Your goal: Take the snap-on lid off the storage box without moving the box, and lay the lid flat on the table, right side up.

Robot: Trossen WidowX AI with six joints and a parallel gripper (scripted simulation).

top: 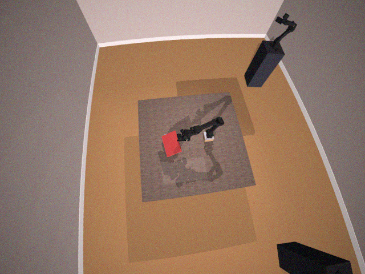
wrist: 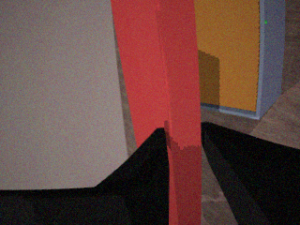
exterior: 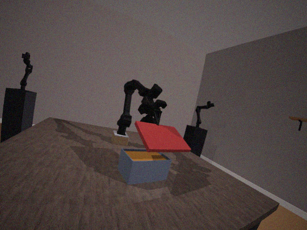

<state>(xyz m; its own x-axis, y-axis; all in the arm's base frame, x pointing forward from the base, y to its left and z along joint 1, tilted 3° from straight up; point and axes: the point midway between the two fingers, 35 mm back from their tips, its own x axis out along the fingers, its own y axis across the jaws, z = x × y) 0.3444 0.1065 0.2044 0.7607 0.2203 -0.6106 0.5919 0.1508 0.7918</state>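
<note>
Right now my gripper tip is 70 mm short of the lid, 20 mm to the right of it and 30 mm above it. Round my gripper tip: blue-grey storage box: 70 mm ahead, 40 mm to the right, 180 mm below.
</note>
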